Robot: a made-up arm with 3 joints. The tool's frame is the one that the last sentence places.
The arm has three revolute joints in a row. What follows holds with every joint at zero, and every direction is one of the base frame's. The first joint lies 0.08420 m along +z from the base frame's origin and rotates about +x. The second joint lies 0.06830 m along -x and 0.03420 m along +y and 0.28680 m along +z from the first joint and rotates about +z. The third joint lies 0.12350 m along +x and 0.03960 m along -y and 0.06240 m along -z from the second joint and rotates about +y. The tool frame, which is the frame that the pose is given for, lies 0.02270 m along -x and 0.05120 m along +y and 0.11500 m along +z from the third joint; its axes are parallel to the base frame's.
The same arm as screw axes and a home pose.
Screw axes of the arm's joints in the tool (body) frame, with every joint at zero. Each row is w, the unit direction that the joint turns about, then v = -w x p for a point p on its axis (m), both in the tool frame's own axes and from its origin. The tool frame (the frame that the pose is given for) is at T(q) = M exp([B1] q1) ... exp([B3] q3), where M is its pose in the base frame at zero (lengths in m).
B1: w 1 0 0 v 0.0000 -0.3394 0.0458
B2: w 0 0 1 v -0.0116 0.1008 0.0000
B3: w 0 1 0 v 0.1150 0.0000 0.0227
M =
1 0 0 0.0325
0 1 0 0.0458
0 0 1 0.4236
0 0 0 1

